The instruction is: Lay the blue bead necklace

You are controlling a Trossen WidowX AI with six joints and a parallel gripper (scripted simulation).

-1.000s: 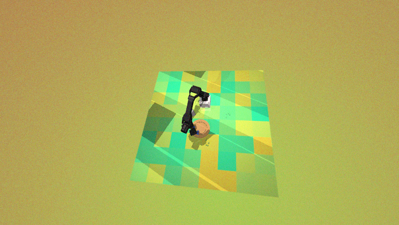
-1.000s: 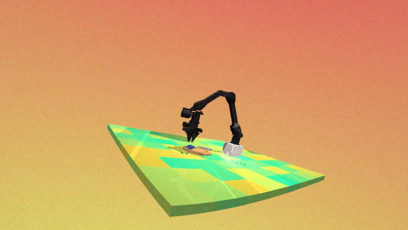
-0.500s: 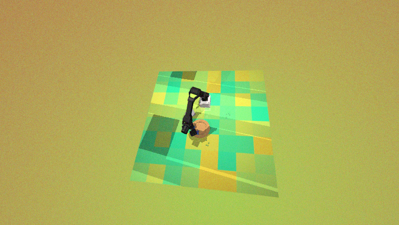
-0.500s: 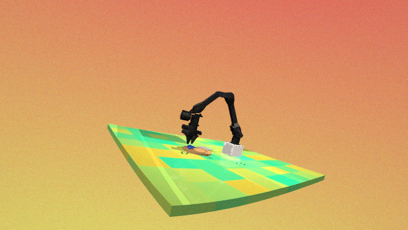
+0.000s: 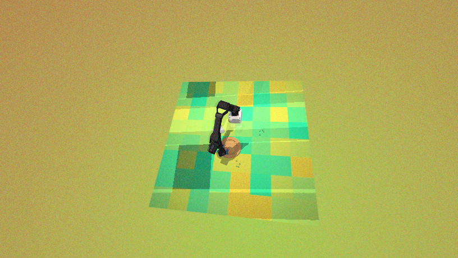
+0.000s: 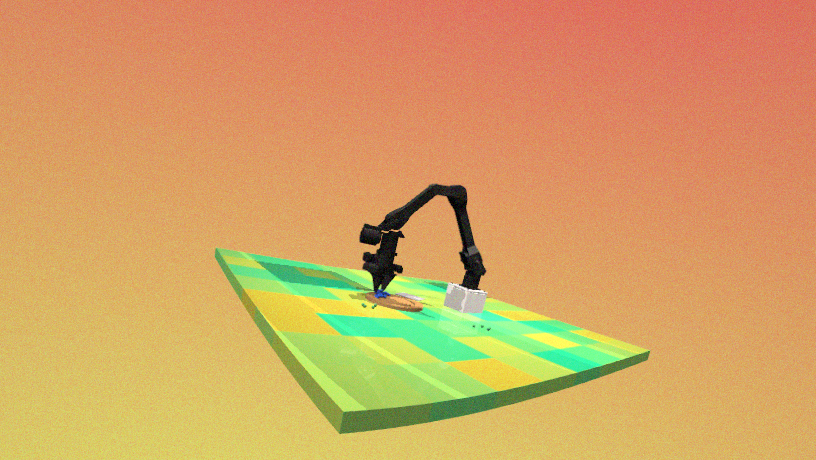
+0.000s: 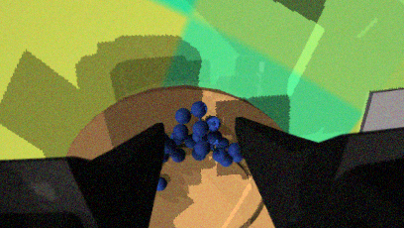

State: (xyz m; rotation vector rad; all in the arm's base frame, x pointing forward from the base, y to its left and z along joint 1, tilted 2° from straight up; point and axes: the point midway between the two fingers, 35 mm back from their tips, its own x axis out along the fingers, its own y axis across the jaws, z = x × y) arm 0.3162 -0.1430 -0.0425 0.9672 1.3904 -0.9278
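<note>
Now: gripper tip 80 mm to the right of the round bead board, 10 mm past it and 10 mm above it. Also, from my gripper tip: flat grey piece (190 mm behind, 30 mm to the right, 20 mm below).
</note>
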